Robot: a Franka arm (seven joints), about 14 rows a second.
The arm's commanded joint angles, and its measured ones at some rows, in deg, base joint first. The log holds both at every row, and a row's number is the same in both.
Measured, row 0:
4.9 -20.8 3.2 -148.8 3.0 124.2 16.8
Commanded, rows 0 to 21:
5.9 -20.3 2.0 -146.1 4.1 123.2 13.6
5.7 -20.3 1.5 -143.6 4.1 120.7 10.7
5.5 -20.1 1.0 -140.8 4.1 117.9 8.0
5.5 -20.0 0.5 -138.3 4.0 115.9 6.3
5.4 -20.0 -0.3 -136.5 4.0 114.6 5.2
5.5 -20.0 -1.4 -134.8 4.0 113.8 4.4
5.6 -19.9 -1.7 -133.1 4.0 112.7 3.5
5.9 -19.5 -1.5 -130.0 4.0 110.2 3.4
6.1 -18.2 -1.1 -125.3 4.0 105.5 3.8
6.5 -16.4 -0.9 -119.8 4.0 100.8 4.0
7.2 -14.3 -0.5 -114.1 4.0 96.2 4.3
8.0 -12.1 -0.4 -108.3 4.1 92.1 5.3
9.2 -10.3 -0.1 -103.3 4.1 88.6 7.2
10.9 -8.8 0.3 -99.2 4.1 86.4 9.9
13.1 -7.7 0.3 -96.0 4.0 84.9 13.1
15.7 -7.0 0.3 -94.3 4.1 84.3 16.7
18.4 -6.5 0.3 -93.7 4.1 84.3 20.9
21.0 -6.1 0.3 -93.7 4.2 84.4 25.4
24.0 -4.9 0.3 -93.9 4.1 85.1 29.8
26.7 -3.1 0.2 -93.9 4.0 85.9 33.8
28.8 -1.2 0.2 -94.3 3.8 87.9 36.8
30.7 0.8 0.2 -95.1 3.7 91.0 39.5
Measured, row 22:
25.9 -5.7 0.8 -96.7 3.4 87.1 31.9
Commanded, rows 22 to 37:
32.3 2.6 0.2 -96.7 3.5 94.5 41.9
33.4 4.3 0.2 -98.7 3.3 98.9 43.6
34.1 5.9 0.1 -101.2 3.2 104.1 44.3
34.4 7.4 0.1 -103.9 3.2 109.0 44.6
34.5 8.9 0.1 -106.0 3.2 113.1 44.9
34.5 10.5 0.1 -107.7 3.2 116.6 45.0
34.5 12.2 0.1 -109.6 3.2 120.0 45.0
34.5 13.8 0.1 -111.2 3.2 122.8 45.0
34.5 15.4 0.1 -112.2 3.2 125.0 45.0
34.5 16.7 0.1 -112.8 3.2 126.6 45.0
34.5 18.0 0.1 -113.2 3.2 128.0 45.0
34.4 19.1 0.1 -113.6 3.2 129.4 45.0
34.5 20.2 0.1 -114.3 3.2 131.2 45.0
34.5 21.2 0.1 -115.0 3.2 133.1 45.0
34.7 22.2 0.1 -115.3 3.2 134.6 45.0
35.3 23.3 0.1 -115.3 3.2 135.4 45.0
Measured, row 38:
34.2 21.1 0.3 -114.5 3.3 131.7 44.0
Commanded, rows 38 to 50:
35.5 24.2 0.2 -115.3 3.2 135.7 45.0
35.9 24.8 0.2 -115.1 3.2 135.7 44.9
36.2 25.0 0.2 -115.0 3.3 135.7 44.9
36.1 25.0 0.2 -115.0 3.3 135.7 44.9
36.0 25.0 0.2 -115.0 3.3 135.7 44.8
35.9 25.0 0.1 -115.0 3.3 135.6 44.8
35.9 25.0 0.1 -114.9 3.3 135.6 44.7
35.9 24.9 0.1 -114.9 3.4 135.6 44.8
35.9 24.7 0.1 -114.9 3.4 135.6 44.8
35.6 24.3 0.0 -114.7 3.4 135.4 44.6
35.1 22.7 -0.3 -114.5 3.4 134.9 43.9
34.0 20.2 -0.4 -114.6 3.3 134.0 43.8
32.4 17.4 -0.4 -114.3 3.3 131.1 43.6
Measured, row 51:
35.3 24.0 -0.1 -114.4 3.3 135.2 44.1
